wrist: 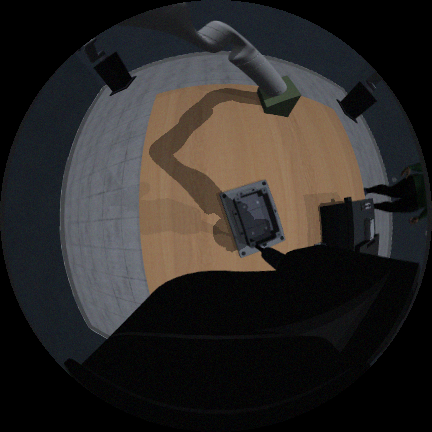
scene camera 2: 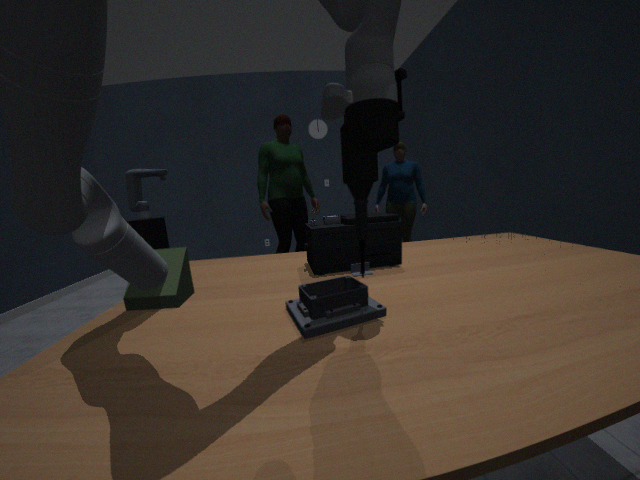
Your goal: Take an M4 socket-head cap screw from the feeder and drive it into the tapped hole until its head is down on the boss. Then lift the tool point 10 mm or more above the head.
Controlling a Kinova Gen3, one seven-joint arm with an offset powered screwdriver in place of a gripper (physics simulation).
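My screwdriver (scene camera 2: 362, 274) (wrist: 257, 245) points down, its thin black tip just above the right rear corner of the dark open-topped housing (scene camera 2: 333, 299) (wrist: 257, 215) in the scene view. In the wrist view the tip overlaps the housing's lower corner. Whether it touches there, and whether a screw sits on the tip, is too small and dark to tell. The housing stands on a grey base plate (scene camera 2: 338, 324) (wrist: 231, 212) with holes at its corners. The black box-shaped feeder (scene camera 2: 333, 248) (wrist: 336, 225) stands behind it. The tapped hole cannot be made out.
A small grey bracket (scene camera 2: 361, 272) stands at the feeder's front foot. A green block (scene camera 2: 178, 279) (wrist: 287, 102) under the arm's base is at the table's left in the scene view. Two people (scene camera 2: 283, 170) (scene camera 2: 401, 180) stand beyond the wooden table (scene camera 2: 491, 335) (wrist: 200, 165).
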